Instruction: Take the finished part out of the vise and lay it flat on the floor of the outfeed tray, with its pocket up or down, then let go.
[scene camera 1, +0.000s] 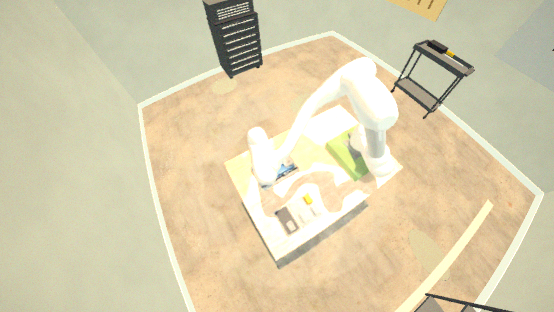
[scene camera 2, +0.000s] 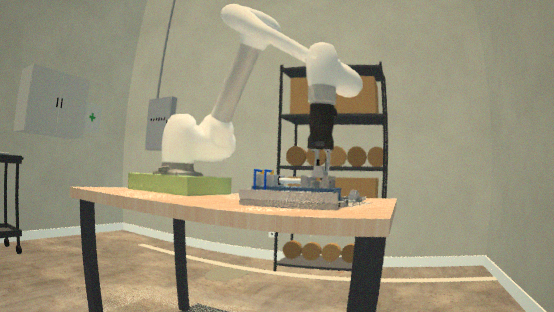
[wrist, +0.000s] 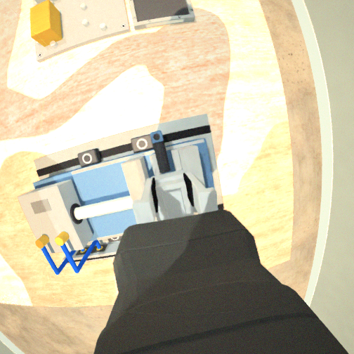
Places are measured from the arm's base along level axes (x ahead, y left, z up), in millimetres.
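Where they show: gripper, fingertip midpoint: (scene camera 2: 322, 170); arm's base, link origin: (scene camera 1: 357, 146) (scene camera 2: 177, 175).
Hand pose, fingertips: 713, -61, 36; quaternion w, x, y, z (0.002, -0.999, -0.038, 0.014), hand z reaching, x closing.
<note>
Each offset is from my fingertips to the top centre of the thing, as dx, dy, dz. "spot": to the spot under its first point.
My gripper (scene camera 2: 322, 168) (wrist: 170, 185) points down over the vise and is shut on the finished part, a light grey block (wrist: 173, 201) whose shape is partly hidden by the fingers. The part is at the vise's jaws; whether it touches them or has risen slightly, I cannot tell. The vise {-68, -35, -13} (scene camera 1: 286, 171) (scene camera 2: 289, 197) (wrist: 100, 184) has a blue bed, a white rod and blue hoses. The outfeed tray appears to be the dark-floored one (scene camera 1: 283, 215) (wrist: 162, 22); a light piece {-11, +381, -71} (scene camera 1: 291, 225) shows in it. In scene camera 1 the arm hides the gripper.
A pale board {spot: -114, +347, -68} (scene camera 1: 303, 214) (wrist: 85, 35) with pegs and a yellow block {-188, +263, -68} (scene camera 1: 308, 198) (wrist: 46, 23) lies beside the dark tray. The arm's base stands on a green block (scene camera 1: 347, 156) (scene camera 2: 209, 185). Blue hoses (wrist: 77, 269) rise at the vise's far end from my gripper.
</note>
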